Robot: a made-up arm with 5 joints.
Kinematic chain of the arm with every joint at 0, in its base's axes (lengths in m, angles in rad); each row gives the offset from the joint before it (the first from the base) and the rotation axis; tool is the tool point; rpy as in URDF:
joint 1: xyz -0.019 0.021 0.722 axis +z
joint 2: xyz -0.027 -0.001 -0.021 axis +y
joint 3: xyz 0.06 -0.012 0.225 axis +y
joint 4: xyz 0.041 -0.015 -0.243 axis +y
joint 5: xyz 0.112 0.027 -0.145 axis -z
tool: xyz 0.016 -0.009 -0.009 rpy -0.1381 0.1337 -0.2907
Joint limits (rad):
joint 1: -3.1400..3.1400
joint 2: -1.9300..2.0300
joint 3: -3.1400..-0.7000
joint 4: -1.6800..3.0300
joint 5: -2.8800..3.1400
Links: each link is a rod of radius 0.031 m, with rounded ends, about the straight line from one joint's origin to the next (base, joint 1, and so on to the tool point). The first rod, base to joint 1, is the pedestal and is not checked.
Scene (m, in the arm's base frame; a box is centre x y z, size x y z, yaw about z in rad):
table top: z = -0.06
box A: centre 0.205 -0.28 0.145 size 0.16 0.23 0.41 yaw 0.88
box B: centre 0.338 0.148 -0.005 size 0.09 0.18 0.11 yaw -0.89
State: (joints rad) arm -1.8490 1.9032 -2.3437 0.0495 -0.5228
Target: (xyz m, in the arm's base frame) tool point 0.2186 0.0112 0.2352
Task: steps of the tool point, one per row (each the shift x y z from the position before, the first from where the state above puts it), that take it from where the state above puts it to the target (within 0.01 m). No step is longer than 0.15 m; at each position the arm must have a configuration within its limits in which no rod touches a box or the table.
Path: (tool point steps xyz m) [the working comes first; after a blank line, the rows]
Joints at the target: -0.0498 1.3920 -1.2820 0.4989 -0.6787
Straight joint move there: touches box A.

1: 0.0484 0.0790 -0.0758
2: 0.0398 0.1032 -0.0470
3: 0.0263 0.1173 -0.0130
4: 0.0102 0.1198 0.0230
5: 0.0223 -0.0333 0.0066
6: 0.0377 -0.0223 0.0088
7: 0.0480 -0.0062 0.0110
8: 0.0521 0.0133 0.0133
9: 0.0488 0.0338 0.0152
10: 0.0383 0.0527 0.0173

